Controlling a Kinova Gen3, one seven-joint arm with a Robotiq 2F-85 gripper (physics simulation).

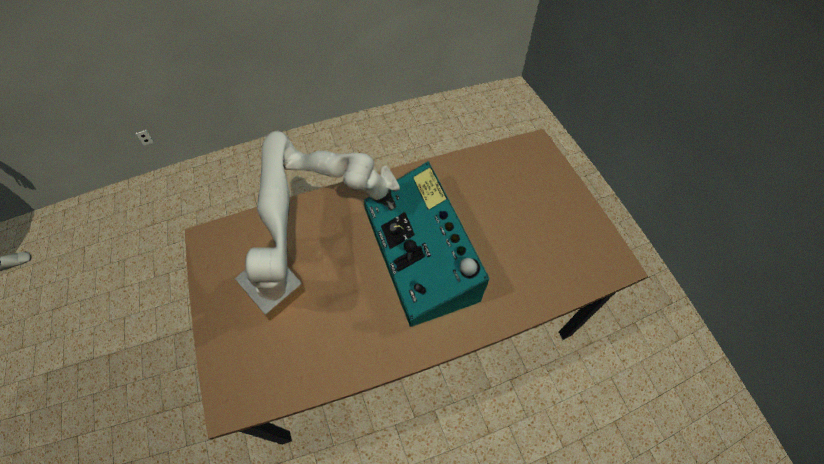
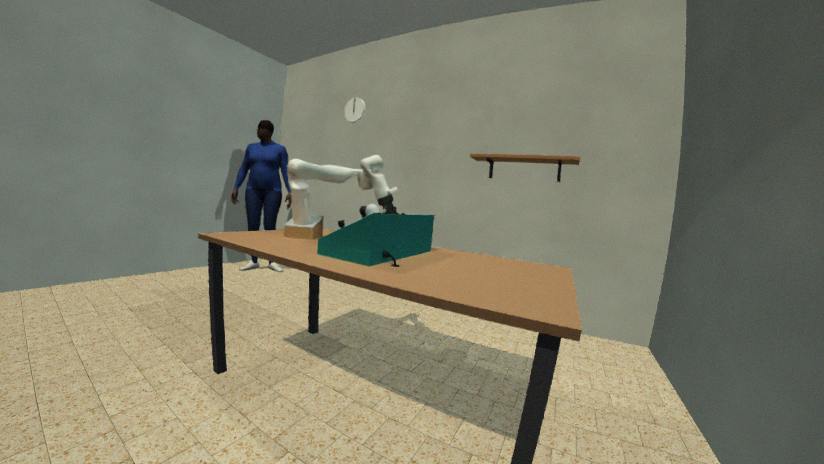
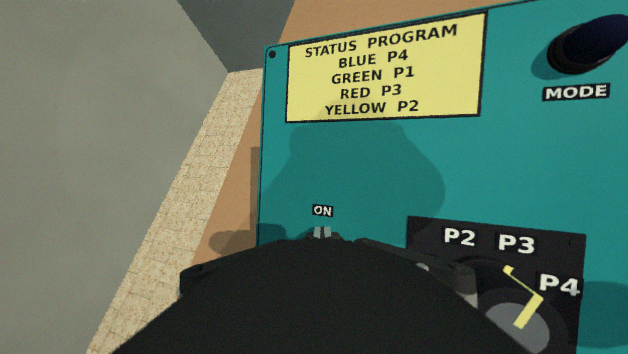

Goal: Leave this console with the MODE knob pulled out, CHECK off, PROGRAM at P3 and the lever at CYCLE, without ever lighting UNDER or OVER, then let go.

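The teal console (image 1: pixel 441 276) (image 2: pixel 374 237) (image 3: pixel 505 167) lies on the table. My gripper (image 1: pixel 390 203) (image 2: pixel 390 208) (image 3: pixel 322 237) is shut and empty, pressed low over the console's far left corner. Its tips sit at the small grey CHECK toggle (image 3: pixel 322 232), whose tip shows just under the ON label; the rest of the toggle is hidden. The PROGRAM knob (image 3: pixel 514 317) (image 1: pixel 394 228) has its yellow pointer between P3 and P4. The lever's black ball (image 1: pixel 410 246) stands near the far end of its slot. The MODE knob (image 1: pixel 419 288) sits near the front. The MODE lamp (image 3: pixel 584 41) is dark.
A yellow status card (image 1: pixel 429 189) (image 3: pixel 382 66) and a row of dark lamps (image 1: pixel 452 233) run along the console's right side, with a white round button (image 1: pixel 469 265). A person in blue (image 2: pixel 262 184) stands behind the table (image 1: pixel 547 219). A wall shelf (image 2: pixel 524 157) hangs at the back.
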